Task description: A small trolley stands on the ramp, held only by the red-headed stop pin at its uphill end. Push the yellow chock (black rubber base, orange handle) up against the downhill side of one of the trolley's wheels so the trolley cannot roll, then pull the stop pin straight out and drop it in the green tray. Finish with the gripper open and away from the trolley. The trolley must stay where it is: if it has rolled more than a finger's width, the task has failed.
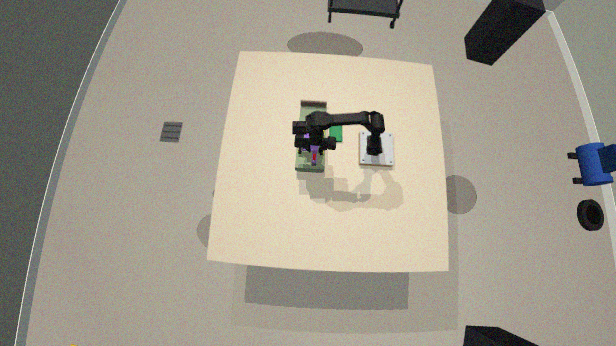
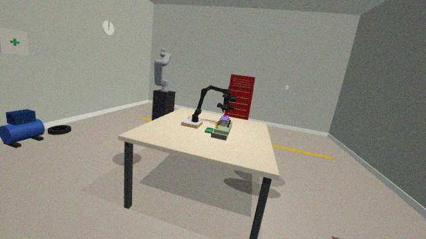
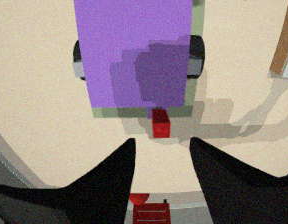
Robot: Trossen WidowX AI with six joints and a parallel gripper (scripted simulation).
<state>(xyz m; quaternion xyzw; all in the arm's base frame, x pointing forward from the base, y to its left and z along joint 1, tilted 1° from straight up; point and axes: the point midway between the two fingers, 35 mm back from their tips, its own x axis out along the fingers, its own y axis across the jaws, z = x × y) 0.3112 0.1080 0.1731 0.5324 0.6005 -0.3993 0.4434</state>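
Now: gripper tip 2 cm to the right of the red-headed stop pin and 6 cm above it. Also, from my gripper tip: yellow chock: 1 cm behind, 18 cm to the right, 10 cm below; then purple trolley: 3 cm ahead, 8 cm to the right, 7 cm below; then green tray: 9 cm behind, 20 cm to the right, 19 cm below.
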